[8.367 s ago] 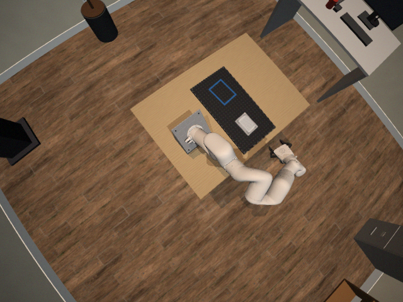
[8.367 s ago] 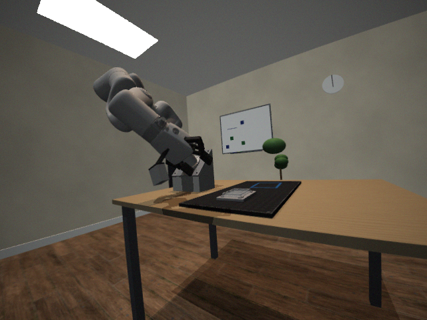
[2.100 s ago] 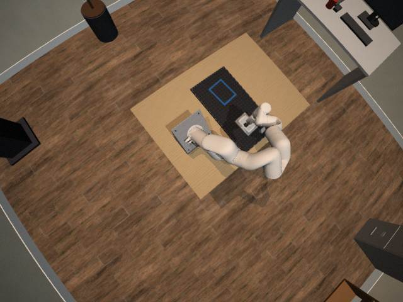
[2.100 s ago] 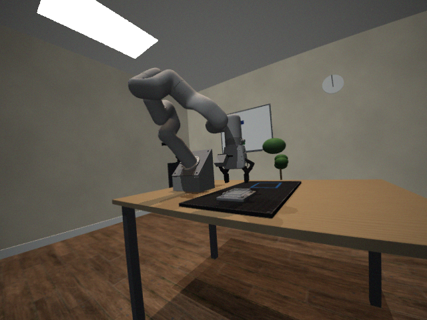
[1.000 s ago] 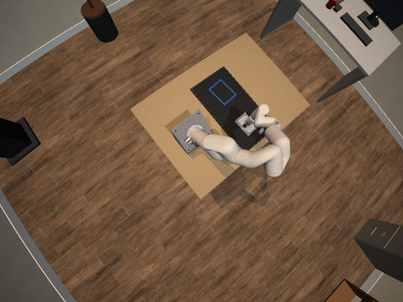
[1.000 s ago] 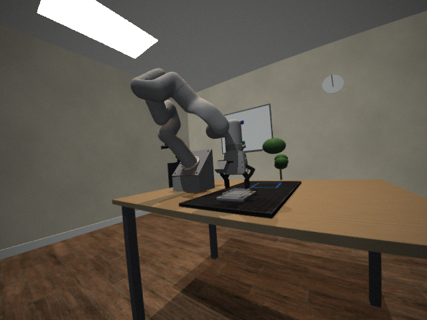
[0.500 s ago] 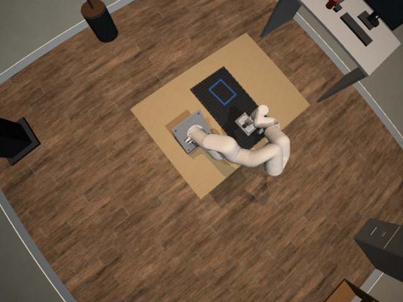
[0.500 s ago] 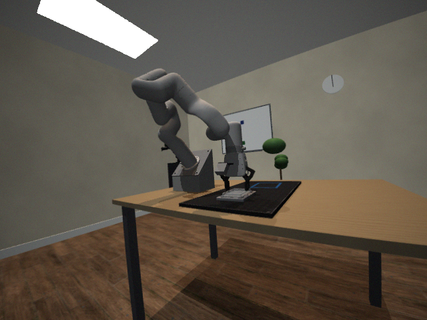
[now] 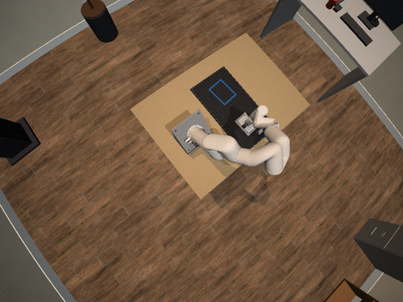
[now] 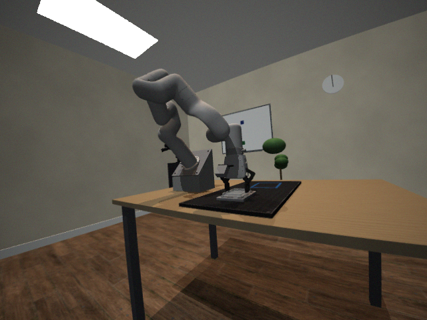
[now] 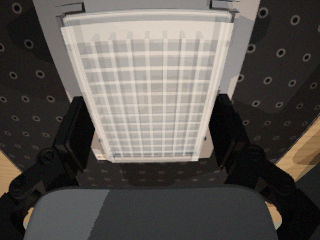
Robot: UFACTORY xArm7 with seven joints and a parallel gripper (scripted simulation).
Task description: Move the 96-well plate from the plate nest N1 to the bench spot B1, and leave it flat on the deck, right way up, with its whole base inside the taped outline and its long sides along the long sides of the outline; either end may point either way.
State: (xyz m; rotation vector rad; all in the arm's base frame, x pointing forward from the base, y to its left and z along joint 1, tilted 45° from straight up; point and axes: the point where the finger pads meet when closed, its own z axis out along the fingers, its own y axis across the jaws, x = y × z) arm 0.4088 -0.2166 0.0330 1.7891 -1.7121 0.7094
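Right now the white 96-well plate is 10 mm below my hand. The rest, counted from my hand: grey plate nest N1: 20 mm below.
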